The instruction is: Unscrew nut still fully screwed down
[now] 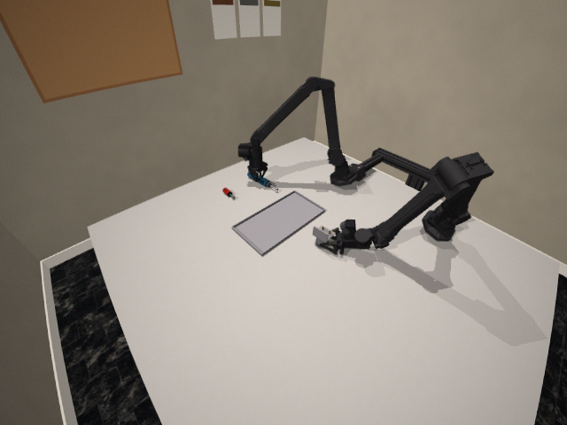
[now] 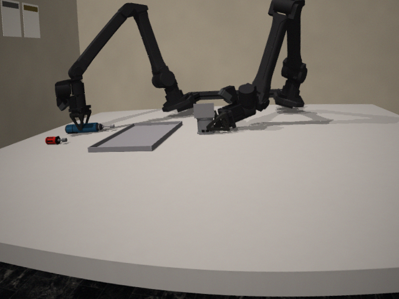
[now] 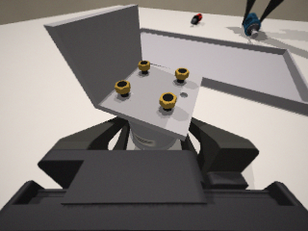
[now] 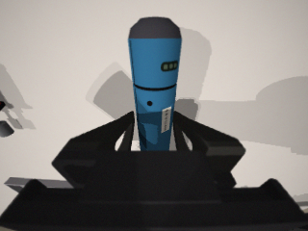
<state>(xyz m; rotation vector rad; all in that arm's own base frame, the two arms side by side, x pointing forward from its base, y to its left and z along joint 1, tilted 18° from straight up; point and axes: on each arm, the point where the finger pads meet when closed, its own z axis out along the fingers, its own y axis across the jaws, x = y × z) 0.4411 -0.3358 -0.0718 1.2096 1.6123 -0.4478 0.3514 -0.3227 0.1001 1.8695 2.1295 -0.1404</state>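
Right now my left hand is 1 cm below the joint module. Round my left hand: short red-handled tool 57 cm to the right, 9 cm ahead, 1 cm below; l-shaped bracket 5 cm above; grey tray 24 cm to the right, 3 cm ahead, 2 cm below.
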